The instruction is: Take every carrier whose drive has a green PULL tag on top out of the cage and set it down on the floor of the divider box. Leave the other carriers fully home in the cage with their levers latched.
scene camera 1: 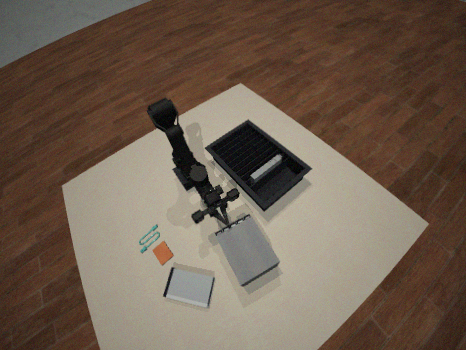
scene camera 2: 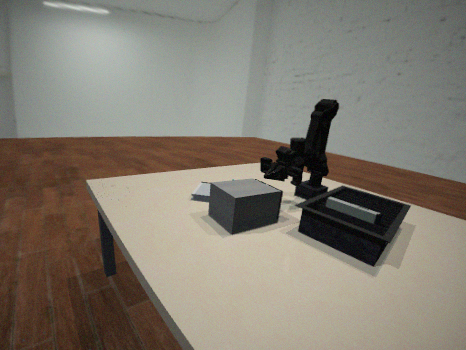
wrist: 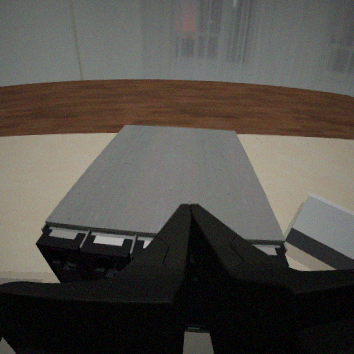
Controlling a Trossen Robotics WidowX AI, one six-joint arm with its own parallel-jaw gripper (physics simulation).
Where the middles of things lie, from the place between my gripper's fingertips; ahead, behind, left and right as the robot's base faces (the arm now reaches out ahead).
Right now the grey flat box (scene camera 1: 189,287) is 24 cm to the right of my hand, 13 cm below it and 7 cm ahead of it. From my hand the other things lie so: black divider box (scene camera 2: 362,240) 27 cm to the left, 21 cm behind, 11 cm below.
